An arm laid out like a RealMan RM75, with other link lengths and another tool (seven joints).
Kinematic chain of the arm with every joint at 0, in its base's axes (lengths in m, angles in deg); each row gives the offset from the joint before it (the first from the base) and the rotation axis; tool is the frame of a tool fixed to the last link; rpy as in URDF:
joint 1: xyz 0 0 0.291 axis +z
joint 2: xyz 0 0 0 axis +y
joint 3: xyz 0 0 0.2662 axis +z
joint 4: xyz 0 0 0 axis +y
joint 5: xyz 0 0 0.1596 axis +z
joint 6: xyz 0 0 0 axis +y
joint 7: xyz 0 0 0.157 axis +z
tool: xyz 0.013 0.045 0.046 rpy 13.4 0 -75.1
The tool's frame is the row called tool.
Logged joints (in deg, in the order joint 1, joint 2, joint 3, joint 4, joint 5, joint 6, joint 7), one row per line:
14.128 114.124 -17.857 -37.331 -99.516 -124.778 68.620
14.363 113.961 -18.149 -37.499 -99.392 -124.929 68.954
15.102 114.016 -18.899 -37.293 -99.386 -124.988 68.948
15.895 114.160 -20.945 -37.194 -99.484 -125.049 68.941
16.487 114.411 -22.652 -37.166 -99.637 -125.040 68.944
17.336 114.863 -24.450 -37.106 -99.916 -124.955 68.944
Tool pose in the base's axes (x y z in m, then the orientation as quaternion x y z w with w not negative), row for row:
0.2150 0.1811 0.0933 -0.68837 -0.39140 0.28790 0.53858
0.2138 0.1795 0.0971 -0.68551 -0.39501 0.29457 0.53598
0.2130 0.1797 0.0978 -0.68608 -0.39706 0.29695 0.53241
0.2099 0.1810 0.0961 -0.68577 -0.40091 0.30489 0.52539
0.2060 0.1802 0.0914 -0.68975 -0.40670 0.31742 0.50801
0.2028 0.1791 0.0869 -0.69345 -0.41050 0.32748 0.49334
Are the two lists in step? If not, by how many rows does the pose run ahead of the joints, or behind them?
The pose runs 1 row behind the joints: the pose in row i belongs to the joints in row i - 1.
